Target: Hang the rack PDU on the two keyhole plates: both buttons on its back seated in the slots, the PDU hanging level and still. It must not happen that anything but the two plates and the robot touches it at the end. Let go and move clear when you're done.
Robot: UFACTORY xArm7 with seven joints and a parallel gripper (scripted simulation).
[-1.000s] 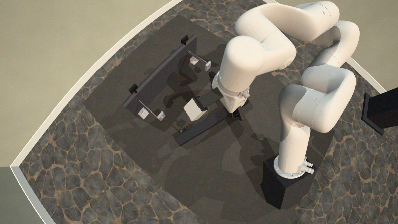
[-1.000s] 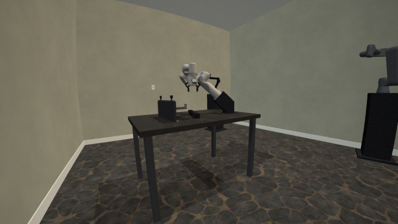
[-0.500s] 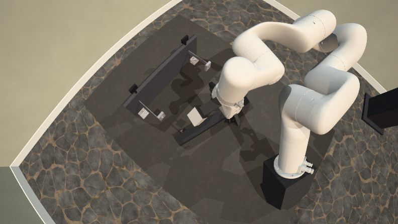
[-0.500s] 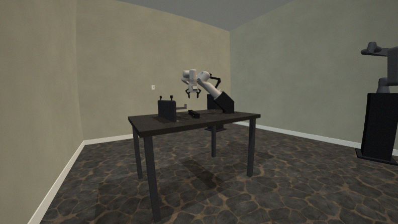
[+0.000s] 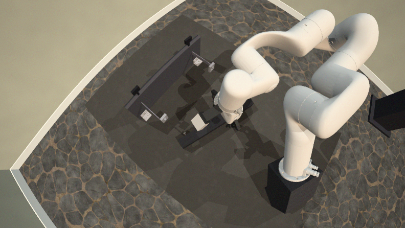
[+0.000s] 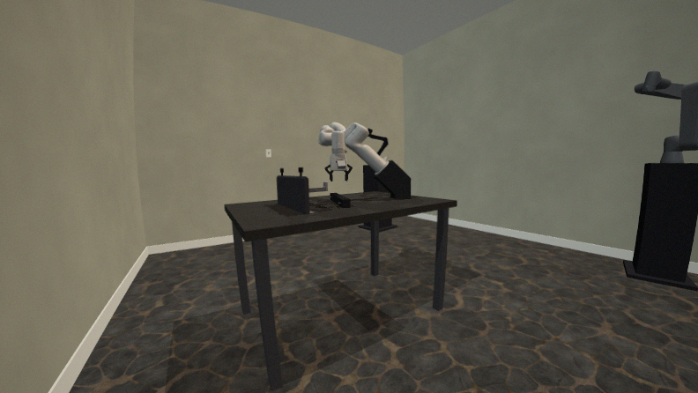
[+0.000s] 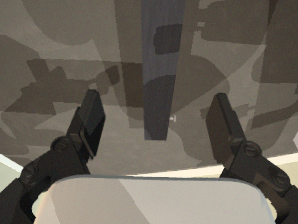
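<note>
Now: hand 120 mm above the rack PDU and 20 mm short of it. Also, from my hand: dark mounting panel: 300 mm ahead, 60 mm below, 40 mm to the right.
</note>
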